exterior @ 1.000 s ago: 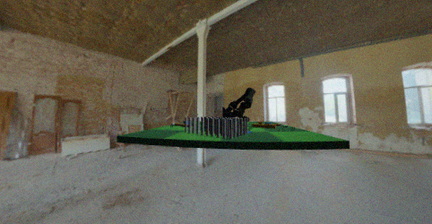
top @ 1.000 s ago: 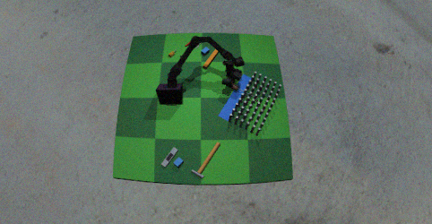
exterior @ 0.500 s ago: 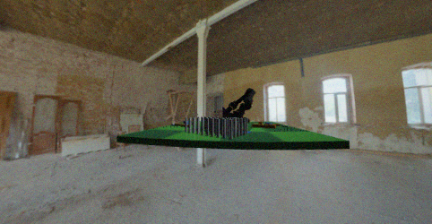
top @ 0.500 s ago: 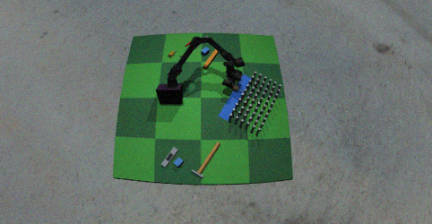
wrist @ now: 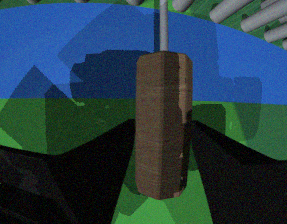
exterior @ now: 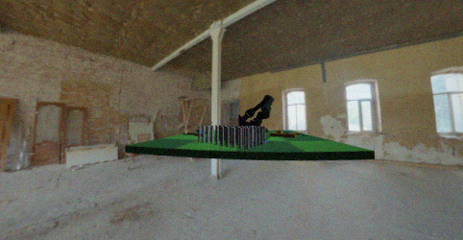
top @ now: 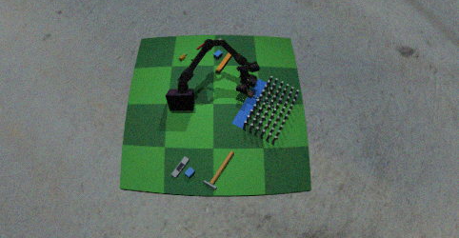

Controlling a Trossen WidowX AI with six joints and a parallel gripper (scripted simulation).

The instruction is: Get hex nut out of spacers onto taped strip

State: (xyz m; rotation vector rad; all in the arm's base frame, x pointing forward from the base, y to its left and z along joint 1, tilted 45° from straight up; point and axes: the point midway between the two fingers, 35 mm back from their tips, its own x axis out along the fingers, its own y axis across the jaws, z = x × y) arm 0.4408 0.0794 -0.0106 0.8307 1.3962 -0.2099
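The blue taped strip is 2 cm ahead of my gripper tip, 7 cm to the right of it and 2 cm below it. Also, from my gripper tip: orange bar: 12 cm behind, 29 cm to the left; red stick: 25 cm behind, 51 cm to the left, 1 cm below; grey block: 50 cm behind, 49 cm to the right.
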